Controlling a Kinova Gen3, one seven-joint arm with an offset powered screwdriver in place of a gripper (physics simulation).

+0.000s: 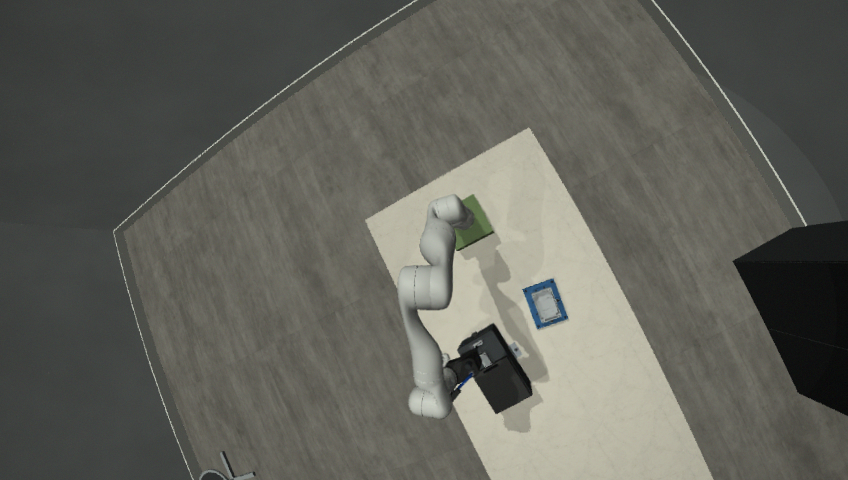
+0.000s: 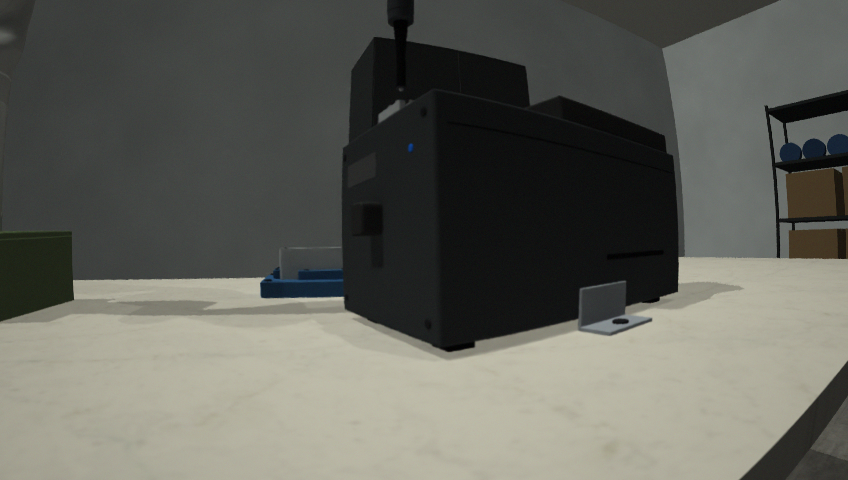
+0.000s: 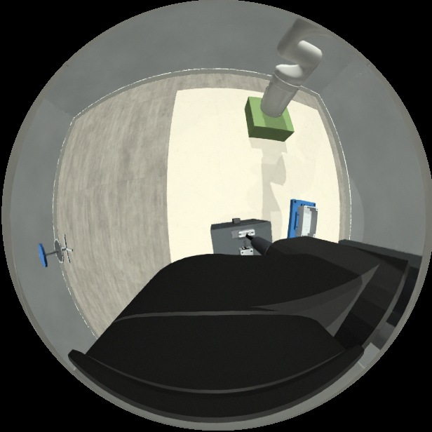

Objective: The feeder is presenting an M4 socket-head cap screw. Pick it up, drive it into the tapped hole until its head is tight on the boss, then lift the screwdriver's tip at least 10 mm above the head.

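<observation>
My screwdriver tip (image 2: 400, 88) (image 3: 247, 236) points down, a little above the pale presenting block (image 2: 390, 111) (image 3: 244, 233) on the black feeder (image 1: 504, 380) (image 2: 535, 226) (image 3: 224, 241). A small bright spot shows at the tip's end. It is too small to tell whether it is the bare bit or a screw. No screw shows clearly in the block. A light grey housing (image 1: 546, 303) (image 2: 309, 261) (image 3: 307, 221) sits on a blue fixture (image 1: 530, 309) (image 2: 300, 289) (image 3: 294, 220), apart from the tip. The tapped hole and boss are too small to make out.
The arm (image 1: 423, 287) (image 3: 287, 85) rises from a green block (image 1: 480, 224) (image 2: 35, 270) (image 3: 265, 131). A small grey angle bracket (image 1: 515, 349) (image 2: 602, 303) stands beside the feeder. A tall black box (image 1: 779, 309) stands beyond the table. Shelving (image 2: 775, 196) stands at the back right.
</observation>
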